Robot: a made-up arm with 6 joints.
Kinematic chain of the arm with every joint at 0, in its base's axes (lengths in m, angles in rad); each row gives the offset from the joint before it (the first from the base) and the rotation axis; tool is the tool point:
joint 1: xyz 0 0 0.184 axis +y
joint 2: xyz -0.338 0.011 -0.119 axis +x
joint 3: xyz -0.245 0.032 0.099 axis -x
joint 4: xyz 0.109 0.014 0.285 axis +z
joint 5: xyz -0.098 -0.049 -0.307 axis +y
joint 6: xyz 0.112 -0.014 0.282 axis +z
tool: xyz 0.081 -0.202 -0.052
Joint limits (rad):
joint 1: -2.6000..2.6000
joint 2: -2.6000..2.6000
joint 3: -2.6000..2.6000
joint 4: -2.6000..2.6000
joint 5: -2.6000..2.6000
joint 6: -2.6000..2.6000
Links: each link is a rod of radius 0.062 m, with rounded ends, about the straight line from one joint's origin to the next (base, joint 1, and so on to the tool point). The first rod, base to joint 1, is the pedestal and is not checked.
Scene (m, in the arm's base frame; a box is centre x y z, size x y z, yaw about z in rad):
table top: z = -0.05
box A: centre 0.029 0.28 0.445 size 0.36 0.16 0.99 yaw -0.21
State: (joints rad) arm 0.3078 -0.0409 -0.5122 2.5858 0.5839 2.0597
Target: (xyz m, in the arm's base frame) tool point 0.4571 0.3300 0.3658
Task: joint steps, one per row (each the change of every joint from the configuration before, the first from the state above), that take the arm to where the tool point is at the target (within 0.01 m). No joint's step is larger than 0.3 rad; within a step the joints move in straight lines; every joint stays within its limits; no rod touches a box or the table.
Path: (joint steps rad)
1: 0.2912 0.1912 -0.1399 -0.1513 -0.0795 -0.0508
2: 0.2912 0.1911 -0.1399 -0.1512 -0.0795 -0.0509
3: 0.2912 0.1912 -0.1399 -0.1513 -0.0794 -0.0508
4: 0.2912 0.1911 -0.1399 -0.1512 -0.0795 -0.0509
5: 0.2912 0.1912 -0.1399 -0.1513 -0.0795 -0.0508
6: 0.1736 -0.2737 0.1419 -0.0193 0.0696 -0.1505
7: 0.1735 -0.2737 0.1419 -0.0193 0.0696 -0.1505
8: 0.1735 -0.2737 0.1419 -0.0192 0.0697 -0.1504
9: 0.1735 -0.2737 0.1419 -0.0193 0.0696 -0.1505

